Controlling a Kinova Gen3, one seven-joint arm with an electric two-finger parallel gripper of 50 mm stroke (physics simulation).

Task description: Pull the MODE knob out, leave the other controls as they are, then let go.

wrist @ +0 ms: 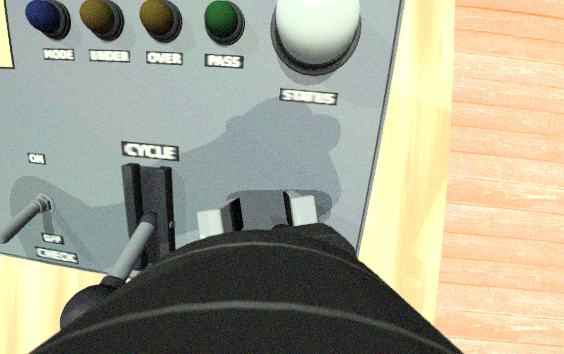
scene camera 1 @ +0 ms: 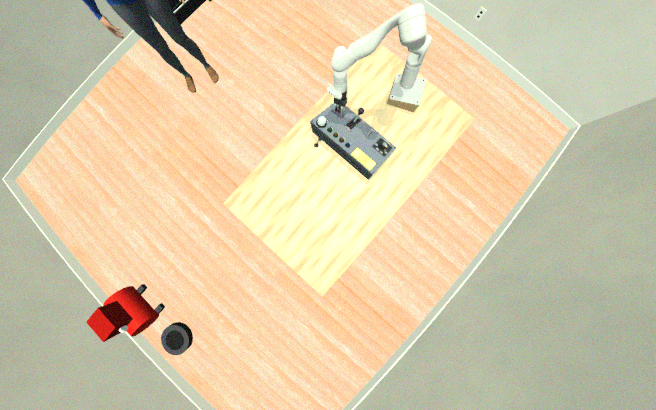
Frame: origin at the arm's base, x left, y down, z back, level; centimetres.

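Where they show: gripper, between the fingertips: (wrist: 263, 209) (scene camera 1: 338, 112); arm's base, origin of its link: (scene camera 1: 407, 83).
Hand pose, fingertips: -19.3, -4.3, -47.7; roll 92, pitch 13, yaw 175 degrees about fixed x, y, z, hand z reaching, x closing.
Note:
Things, the pixels of their top centre, and the offset from my fingertips, as dx, dy, dz. "spot": a spot on its surface instead.
- label reading MODE, centre of its top: (wrist: 56, 53) +18.3, -1.2, -11.1
- blue round cap, a spot on its surface: (wrist: 46, 17) (scene camera 1: 347, 142) spot: +17.3, -3.2, -12.9
- CYCLE lever, centre of its top: (wrist: 105, 263) (scene camera 1: 357, 115) +10.6, -2.2, +4.8
- CHECK toggle, a spot on its surface: (wrist: 24, 218) spot: +22.1, +1.2, +3.2
- white STATUS dome, a spot on its surface: (wrist: 318, 30) spot: -2.8, -5.7, -10.4
- small dark-tipped lever, a spot on its surface: (scene camera 1: 316, 145) spot: -0.1, +11.1, -22.3
The grey control box (scene camera 1: 358, 131) (wrist: 195, 100) stands on the wooden surface. A label reading MODE (wrist: 59, 54) sits below a blue round cap (wrist: 46, 17) (scene camera 1: 348, 145), in a row with two amber caps and a green one. I cannot tell whether this cap is the MODE knob. My gripper (scene camera 1: 338, 111) (wrist: 263, 209) is open, over the box's far left end in the scene view, beside the CYCLE lever. Its pale fingertips stand apart and no held thing shows between them. The panel right below the gripper is partly hidden by the gripper body.
The CYCLE lever (wrist: 134, 250) (scene camera 1: 355, 118) rises close beside the gripper. A CHECK toggle (wrist: 24, 218) is farther left in the wrist view. The white STATUS dome (wrist: 318, 30) (scene camera 1: 321, 121) stands near the box's edge. A small dark-tipped lever (scene camera 1: 316, 145) sticks out from the box's side.

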